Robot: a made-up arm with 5 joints.
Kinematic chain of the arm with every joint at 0, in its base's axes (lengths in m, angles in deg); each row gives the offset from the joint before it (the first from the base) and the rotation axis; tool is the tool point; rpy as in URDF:
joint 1: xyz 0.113 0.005 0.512 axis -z
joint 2: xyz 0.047 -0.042 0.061 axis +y
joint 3: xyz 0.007 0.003 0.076 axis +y
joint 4: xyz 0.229 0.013 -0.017 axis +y
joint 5: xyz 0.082 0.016 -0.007 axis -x
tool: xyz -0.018 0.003 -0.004 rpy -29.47 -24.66 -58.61
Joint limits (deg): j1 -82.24..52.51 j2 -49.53..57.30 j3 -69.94..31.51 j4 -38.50..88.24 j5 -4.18..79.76
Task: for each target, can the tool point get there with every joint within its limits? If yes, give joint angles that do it. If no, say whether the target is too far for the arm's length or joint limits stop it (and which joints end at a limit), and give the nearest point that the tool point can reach.
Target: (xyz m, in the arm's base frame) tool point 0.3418 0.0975 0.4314
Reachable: yes | joints -24.16 24.19 10.71 58.73 28.28
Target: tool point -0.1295 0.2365 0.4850
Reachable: no: joint limits stop it (at a limit: joint 1, joint 3, joint 4, joint 5) | nearest point 0.1478 0.2103 0.4783 | short by 0.279 m
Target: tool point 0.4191 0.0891 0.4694
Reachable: yes | joints -17.49 41.10 -21.89 56.68 57.82
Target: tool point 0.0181 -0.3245 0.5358
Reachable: no: joint limits stop it (at a limit: joint 1, joint 3, joint 4, joint 5) | nearest point 0.2417 -0.1848 0.5298 | short by 0.264 m
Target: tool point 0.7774 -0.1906 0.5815
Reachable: no: too far | nearest point 0.5056 -0.1106 0.5946 | short by 0.284 m
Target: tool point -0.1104 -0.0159 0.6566
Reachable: no: joint limits stop it (at a limit: joint 2, joint 3, joint 4, joint 5) | nearest point -0.0463 -0.0099 0.8693 | short by 0.222 m
